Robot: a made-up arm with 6 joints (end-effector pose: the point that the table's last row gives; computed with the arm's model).
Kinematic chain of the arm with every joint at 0, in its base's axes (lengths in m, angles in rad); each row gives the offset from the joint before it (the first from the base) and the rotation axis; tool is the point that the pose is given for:
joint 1: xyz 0 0 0.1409 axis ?
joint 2: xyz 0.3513 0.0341 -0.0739 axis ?
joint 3: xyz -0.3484 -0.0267 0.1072 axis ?
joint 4: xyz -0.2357 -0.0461 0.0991 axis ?
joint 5: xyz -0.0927 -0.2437 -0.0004 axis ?
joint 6: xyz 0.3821 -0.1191 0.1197 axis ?
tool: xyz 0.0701 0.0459 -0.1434
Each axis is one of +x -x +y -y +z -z.
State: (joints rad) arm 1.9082 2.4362 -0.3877 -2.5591 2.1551 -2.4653
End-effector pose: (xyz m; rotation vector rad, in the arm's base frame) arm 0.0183 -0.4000 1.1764 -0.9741 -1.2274 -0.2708
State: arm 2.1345 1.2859 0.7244 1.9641 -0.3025 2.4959
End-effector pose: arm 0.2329 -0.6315 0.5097 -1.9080 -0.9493 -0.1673
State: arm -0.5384 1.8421 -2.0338 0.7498 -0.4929 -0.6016
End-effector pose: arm 0.7951 -0.0510 -0.1219 -2.8453 -0.0552 -0.9790
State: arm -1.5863 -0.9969 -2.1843 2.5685 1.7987 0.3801
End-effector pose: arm -0.3571 0.2161 0.2057 1.1540 -1.6422 1.6179
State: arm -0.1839 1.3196 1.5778 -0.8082 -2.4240 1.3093
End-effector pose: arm 0.7900 0.0005 0.8700 -2.4044 -0.7597 -0.7623
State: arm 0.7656 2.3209 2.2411 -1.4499 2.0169 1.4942
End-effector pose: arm 0.1357 -0.2001 0.7770 -0.0562 -1.7994 -0.9901
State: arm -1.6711 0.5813 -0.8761 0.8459 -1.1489 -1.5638
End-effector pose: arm -0.2864 -0.6050 -0.3482 1.7164 0.4218 -2.1871
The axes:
joint 1: -y
joint 2: +z
joint 3: +y
joint 4: +x
joint 5: +z
joint 6: -x

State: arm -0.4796 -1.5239 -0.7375 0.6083 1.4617 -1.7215
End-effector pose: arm 0.3203 0.8486 0.0975 1.1052 0.1310 0.3486
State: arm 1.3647 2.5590 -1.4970 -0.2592 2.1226 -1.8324
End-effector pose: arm 0.6771 -0.4154 0.8482 2.2527 -0.6519 -1.3691
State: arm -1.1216 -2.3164 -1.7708 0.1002 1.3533 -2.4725
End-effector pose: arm 0.1968 0.4800 -0.7379 0.2547 0.6727 -0.7702
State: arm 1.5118 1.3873 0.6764 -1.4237 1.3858 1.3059
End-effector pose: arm 0.0201 -0.3442 0.4345 2.0105 -0.2878 -0.5776
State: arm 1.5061 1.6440 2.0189 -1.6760 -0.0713 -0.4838
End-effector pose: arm 0.2671 -0.0190 0.5086 -2.8000 0.5427 -0.0202
